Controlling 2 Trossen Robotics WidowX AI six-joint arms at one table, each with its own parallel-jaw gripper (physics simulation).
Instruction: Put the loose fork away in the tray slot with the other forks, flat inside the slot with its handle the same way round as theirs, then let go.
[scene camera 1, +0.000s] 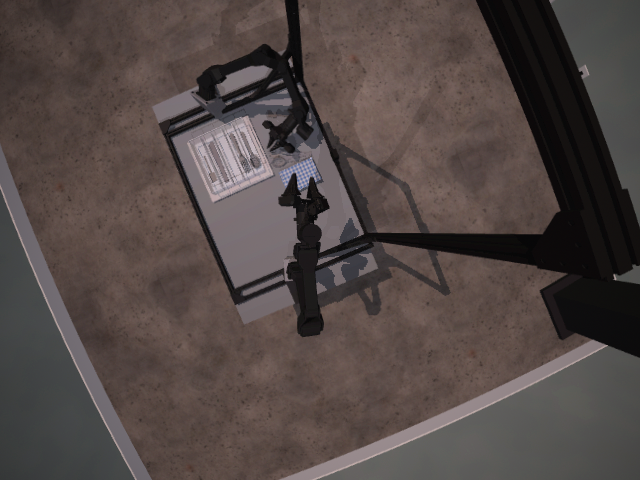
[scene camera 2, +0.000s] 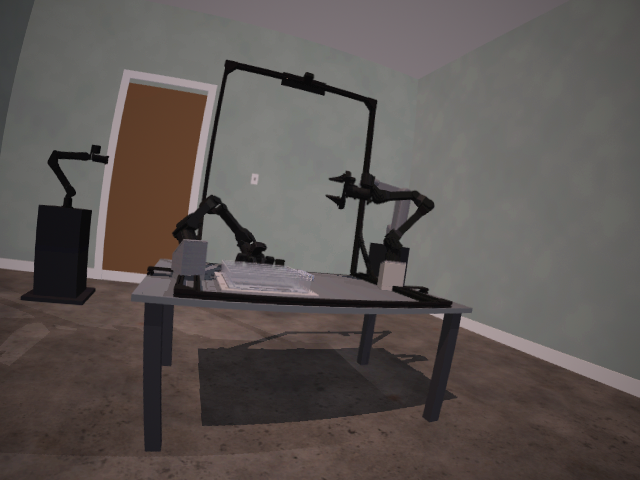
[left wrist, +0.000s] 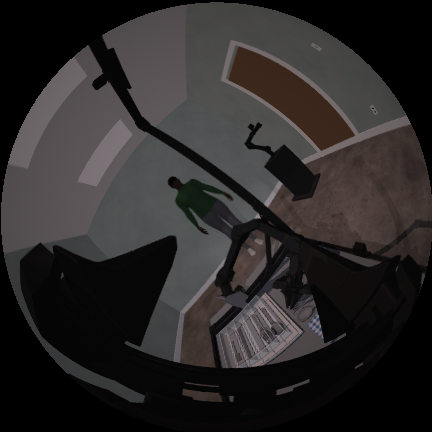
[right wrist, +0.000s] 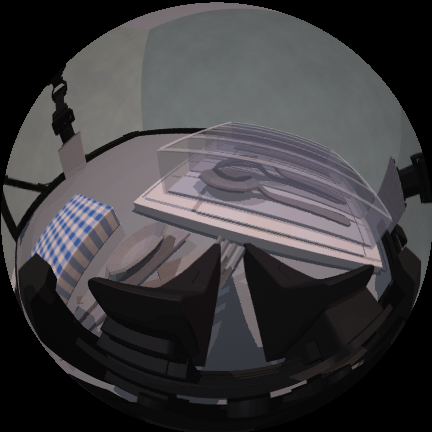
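The loose fork lies low over the grey table, its tines pointing at the tray. My right gripper is shut on the fork, with the handle running back between the fingers. The white cutlery tray has clear dividers and sits just beyond the gripper. Spoons lie in its nearest slot; I cannot tell which slot holds the forks. My left gripper is open and empty, high above the table.
A blue checked napkin lies beside a small plate near the right gripper. A black frame stands over the table. A person in green stands in the room.
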